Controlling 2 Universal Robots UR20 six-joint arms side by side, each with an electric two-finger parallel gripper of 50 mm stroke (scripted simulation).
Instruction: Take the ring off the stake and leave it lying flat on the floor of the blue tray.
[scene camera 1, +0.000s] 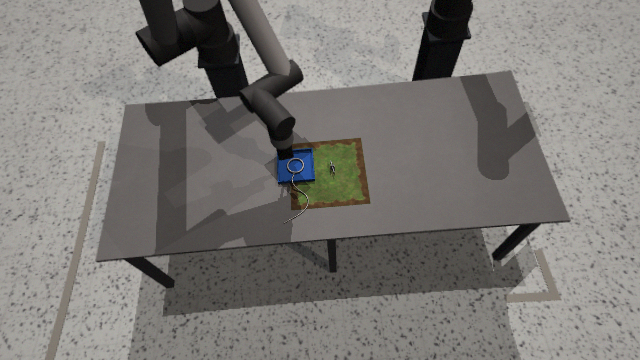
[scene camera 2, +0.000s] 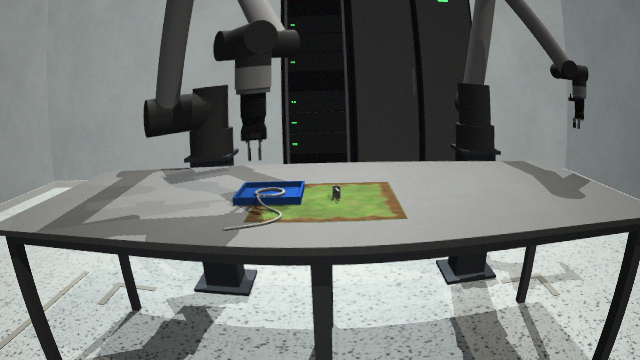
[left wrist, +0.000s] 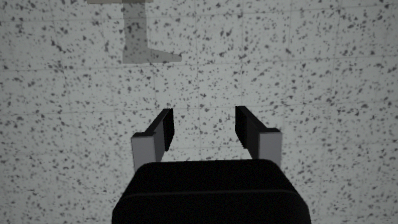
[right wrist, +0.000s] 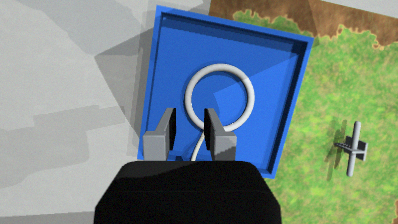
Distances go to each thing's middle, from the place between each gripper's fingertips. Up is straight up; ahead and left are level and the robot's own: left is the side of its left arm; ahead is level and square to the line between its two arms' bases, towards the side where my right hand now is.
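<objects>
The pale ring (right wrist: 241, 75) is 120 mm below my right hand (scene camera 2: 254, 160), 40 mm to the left of it and 10 mm behind it. There's a green mat (right wrist: 343, 82) too, and that's 140 mm below my right hand, 200 mm to the left of it and 50 mm ahead of it. The blue tray (scene camera 2: 294, 190), again from my right hand, sits 120 mm below, 40 mm to the left and 10 mm behind. And there's a grey stake (right wrist: 357, 149), 110 mm below that same hand, 230 mm to the left of it and 30 mm ahead of it.
</objects>
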